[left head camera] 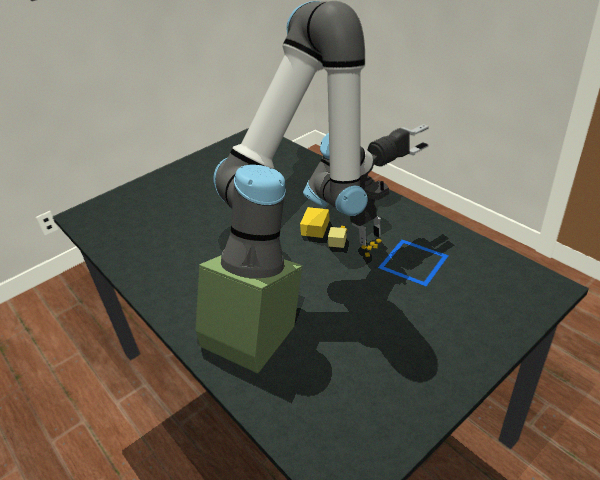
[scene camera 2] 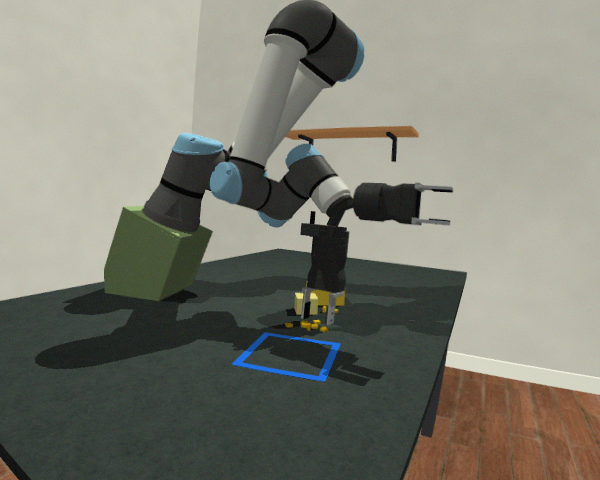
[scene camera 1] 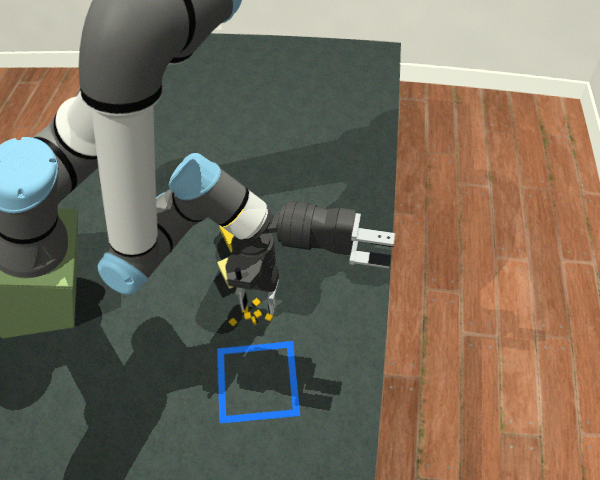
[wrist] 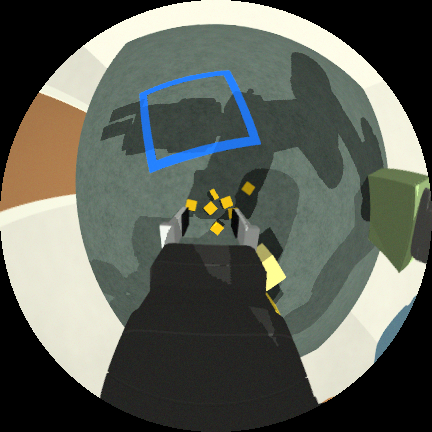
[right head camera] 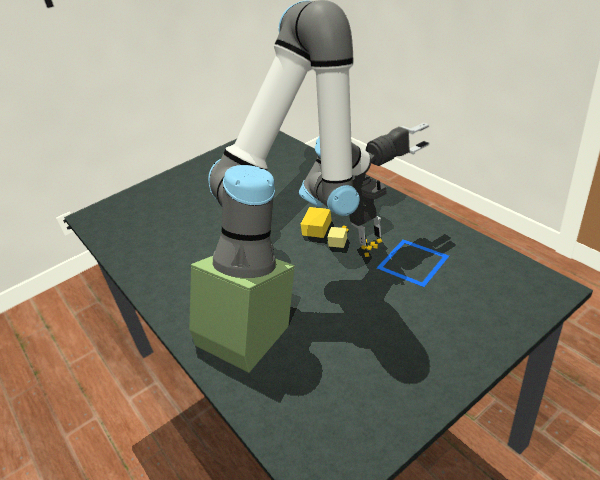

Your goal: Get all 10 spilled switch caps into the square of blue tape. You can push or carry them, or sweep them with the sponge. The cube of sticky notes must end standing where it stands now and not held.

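Frame: origin at the arm's base, x ahead, y left, z up, level; metres.
Seen in the pictures: hand at its tool point: [left head camera: 370,235] [scene camera 2: 317,312] [scene camera 1: 257,303] [wrist: 209,220] [right head camera: 370,235]; arm's base at its link origin: [left head camera: 252,264] [scene camera 2: 170,219] [scene camera 1: 28,244] [right head camera: 243,264].
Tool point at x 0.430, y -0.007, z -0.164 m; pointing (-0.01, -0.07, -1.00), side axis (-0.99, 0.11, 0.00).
Observation:
Pixels of each thing's top centre, then the offset from my tool point to it.
- pale yellow sticky-note cube at its top centre: [wrist: 264,277] [scene camera 1: 232,266] [scene camera 2: 306,295] [right head camera: 337,232] [left head camera: 337,232] 0.062 m back, 0.077 m left, 0.008 m up
- brighter yellow sponge at its top centre: [scene camera 2: 325,284] [right head camera: 315,216] [left head camera: 314,216] 0.056 m back, 0.179 m left, 0.015 m up
Several small orange switch caps [left head camera: 374,245] [right head camera: 373,245] [scene camera 1: 257,313] [scene camera 2: 314,326] [wrist: 210,208] lie loosely between my gripper and the blue tape square [left head camera: 436,270] [right head camera: 435,270] [scene camera 1: 221,385] [scene camera 2: 280,371] [wrist: 145,120], outside it. A few more show behind the fingers in scene camera 2. My downward gripper [left head camera: 370,239] [right head camera: 370,239] [scene camera 1: 257,309] [scene camera 2: 318,319] [wrist: 209,220] is open, low over the caps, holding nothing. The pale yellow sticky-note cube [left head camera: 337,237] [right head camera: 337,237] [scene camera 2: 300,303] [wrist: 274,272] stands behind it, partly hidden in scene camera 1. The brighter yellow sponge [left head camera: 314,224] [right head camera: 315,223] lies beyond the cube.
The second gripper [left head camera: 424,136] [scene camera 2: 450,205] on the bracket points sideways, open and empty, high above the table. The green base block [left head camera: 227,310] [scene camera 1: 37,310] [wrist: 392,215] carries the arm. The arm's shadow falls across the tape square.

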